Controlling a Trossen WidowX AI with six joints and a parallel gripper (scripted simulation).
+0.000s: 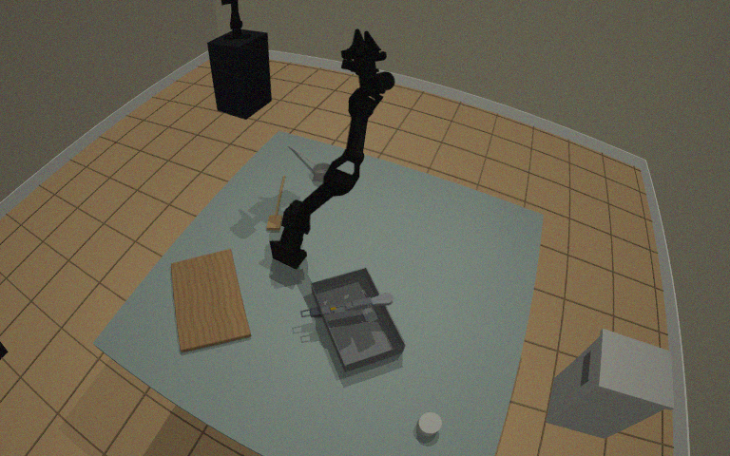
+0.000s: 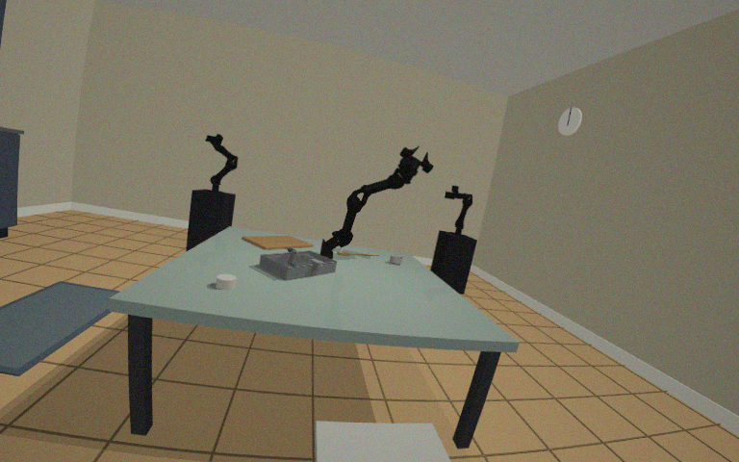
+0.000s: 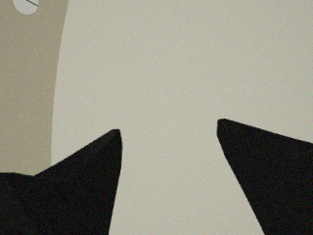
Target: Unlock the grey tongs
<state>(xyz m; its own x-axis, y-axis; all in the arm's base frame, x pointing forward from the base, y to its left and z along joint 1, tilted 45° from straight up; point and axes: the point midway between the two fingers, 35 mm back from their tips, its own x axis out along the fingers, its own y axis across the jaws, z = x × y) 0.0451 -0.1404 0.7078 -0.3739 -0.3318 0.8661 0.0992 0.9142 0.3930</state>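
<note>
Now: gripper tip 29 cm short of the grey roasting tin, 53 cm to the left of it and 66 cm above it. From my gripper tip the other things lie so: white round cup: 64 cm ahead, 75 cm to the right, 67 cm below; then wooden board: 17 cm behind, 71 cm to the right, 68 cm below.
</note>
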